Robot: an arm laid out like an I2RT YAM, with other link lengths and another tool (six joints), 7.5 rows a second.
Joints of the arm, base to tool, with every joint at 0 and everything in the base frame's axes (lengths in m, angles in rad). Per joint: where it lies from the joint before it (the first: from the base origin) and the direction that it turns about. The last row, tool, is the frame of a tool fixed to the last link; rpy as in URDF.
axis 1: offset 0 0 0.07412 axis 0 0 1
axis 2: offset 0.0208 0.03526 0.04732 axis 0 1 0
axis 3: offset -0.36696 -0.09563 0 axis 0 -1 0
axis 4: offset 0.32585 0.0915 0.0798 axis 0 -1 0
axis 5: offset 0.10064 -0.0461 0.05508 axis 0 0 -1
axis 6: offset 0.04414 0 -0.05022 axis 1 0 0
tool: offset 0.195 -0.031 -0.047 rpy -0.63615 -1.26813 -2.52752
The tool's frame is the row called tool.
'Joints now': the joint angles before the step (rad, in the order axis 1, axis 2, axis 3, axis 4, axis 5, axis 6). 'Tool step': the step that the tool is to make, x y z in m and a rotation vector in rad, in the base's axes. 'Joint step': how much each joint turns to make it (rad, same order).
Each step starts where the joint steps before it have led.
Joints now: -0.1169, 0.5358, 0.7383, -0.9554, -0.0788, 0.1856
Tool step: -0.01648, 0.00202, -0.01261, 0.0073, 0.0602, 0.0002
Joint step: 0.0001, 0.0000, 0.0001, -0.0607, -0.0002, 0.0001
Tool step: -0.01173, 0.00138, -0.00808, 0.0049, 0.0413, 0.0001
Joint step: -0.0003, 0.0000, 0.0000, -0.0416, -0.0003, -0.0002
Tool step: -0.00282, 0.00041, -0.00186, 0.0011, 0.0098, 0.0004
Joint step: 0.0005, -0.0001, -0.0001, -0.0098, 0.0001, 0.0001
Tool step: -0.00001, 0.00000, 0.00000, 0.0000, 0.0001, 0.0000
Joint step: 0.0000, 0.0001, 0.0001, -0.0001, 0.0000, 0.0000
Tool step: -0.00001, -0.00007, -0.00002, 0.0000, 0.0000, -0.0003
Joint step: -0.0005, 0.0000, -0.0001, 0.0000, -0.0001, -0.0001
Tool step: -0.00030, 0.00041, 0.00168, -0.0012, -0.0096, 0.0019
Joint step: 0.0022, -0.0096, 0.0000, 0.0001, 0.0003, 0.0002
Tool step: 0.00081, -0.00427, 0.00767, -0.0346, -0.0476, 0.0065
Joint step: 0.0181, -0.0430, -0.0049, 0.0121, 0.0295, -0.0113
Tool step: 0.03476, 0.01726, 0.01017, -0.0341, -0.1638, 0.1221
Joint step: 0.0976, -0.0782, -0.0820, 0.1671, -0.0012, -0.0360
